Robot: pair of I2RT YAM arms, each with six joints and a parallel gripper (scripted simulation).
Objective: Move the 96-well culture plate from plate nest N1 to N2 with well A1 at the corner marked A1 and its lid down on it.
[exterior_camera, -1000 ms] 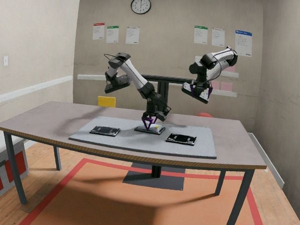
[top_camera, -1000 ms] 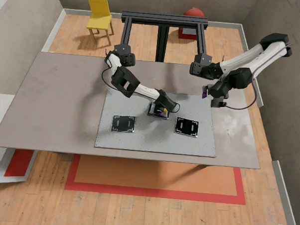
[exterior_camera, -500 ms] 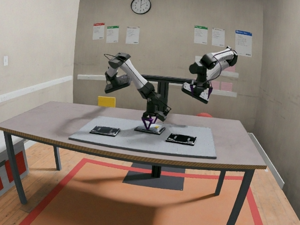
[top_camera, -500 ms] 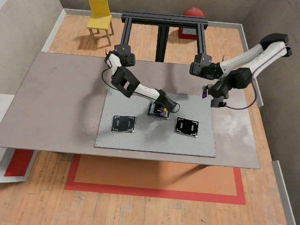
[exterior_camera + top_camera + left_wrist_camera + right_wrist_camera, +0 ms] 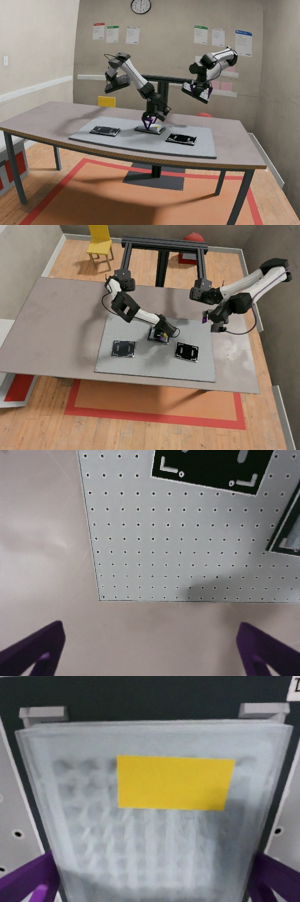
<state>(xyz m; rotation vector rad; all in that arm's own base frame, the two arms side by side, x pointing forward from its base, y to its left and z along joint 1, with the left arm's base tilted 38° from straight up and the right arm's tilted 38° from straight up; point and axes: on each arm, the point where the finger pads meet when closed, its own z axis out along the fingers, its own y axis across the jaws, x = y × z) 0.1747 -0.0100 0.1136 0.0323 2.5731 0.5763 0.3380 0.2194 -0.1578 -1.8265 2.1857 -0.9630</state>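
Note:
My right hand is 10 mm above the culture plate.

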